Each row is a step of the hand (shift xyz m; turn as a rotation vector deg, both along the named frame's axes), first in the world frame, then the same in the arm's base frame.
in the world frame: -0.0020 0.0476 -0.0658 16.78 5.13 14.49
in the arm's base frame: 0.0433 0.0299 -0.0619 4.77 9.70 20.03
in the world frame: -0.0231 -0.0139 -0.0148 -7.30 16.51 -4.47
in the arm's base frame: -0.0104 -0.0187 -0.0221 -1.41 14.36 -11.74
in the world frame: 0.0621 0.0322 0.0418 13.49 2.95 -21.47
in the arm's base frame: 0.0262 0.0458 0.0621 24.02 -1.39 -8.52
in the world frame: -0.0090 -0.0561 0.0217 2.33 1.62 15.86
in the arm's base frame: -0.0257 -0.0496 0.0239 -7.74 5.59 12.98
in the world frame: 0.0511 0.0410 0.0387 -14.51 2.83 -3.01
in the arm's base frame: 0.0203 0.0528 0.0509 -9.27 0.96 -11.87
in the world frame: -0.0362 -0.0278 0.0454 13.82 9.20 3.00
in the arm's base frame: -0.0589 -0.0185 0.0184 9.88 10.63 8.61
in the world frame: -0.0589 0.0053 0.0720 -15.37 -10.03 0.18
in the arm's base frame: -0.0898 0.0184 0.0166 -13.12 -10.77 -6.98
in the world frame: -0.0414 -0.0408 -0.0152 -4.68 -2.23 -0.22
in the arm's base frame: -0.0270 -0.0462 -0.0274 -3.75 -2.55 -2.53
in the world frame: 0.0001 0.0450 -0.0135 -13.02 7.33 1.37
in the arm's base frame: 0.0126 0.0403 -0.0207 -10.35 6.48 -8.71
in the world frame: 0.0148 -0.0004 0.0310 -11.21 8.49 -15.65
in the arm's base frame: -0.0074 0.0082 0.0325 1.61 3.60 -20.67
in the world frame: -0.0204 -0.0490 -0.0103 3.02 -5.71 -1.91
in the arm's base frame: -0.0144 -0.0514 -0.0088 3.00 -5.77 1.77
